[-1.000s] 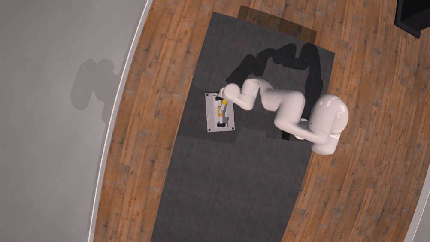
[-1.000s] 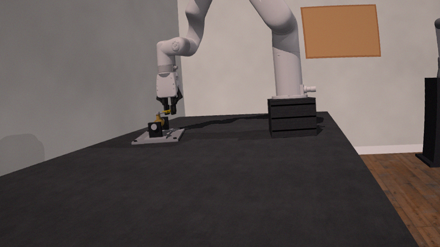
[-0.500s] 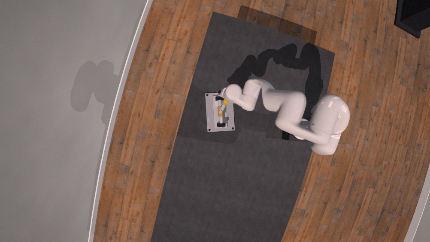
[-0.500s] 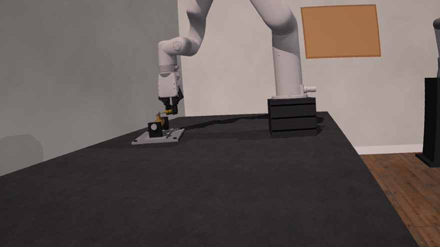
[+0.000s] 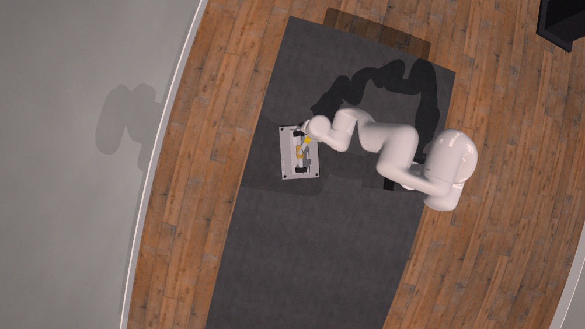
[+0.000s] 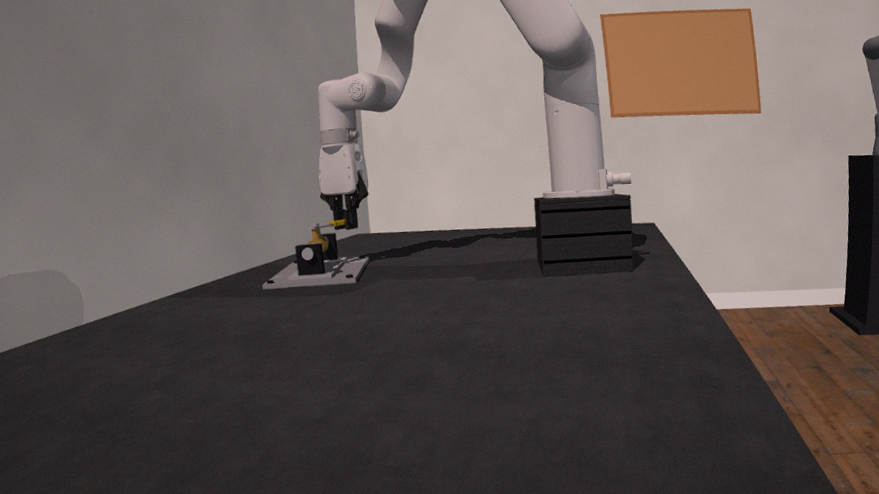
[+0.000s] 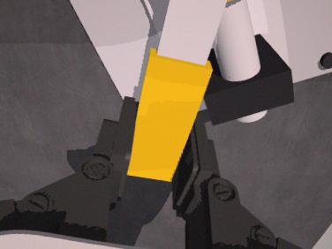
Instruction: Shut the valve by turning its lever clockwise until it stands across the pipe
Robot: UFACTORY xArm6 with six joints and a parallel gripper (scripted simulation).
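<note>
Right now the lever is 50 mm to the left of my hand and 10 mm ahead of it.
</note>
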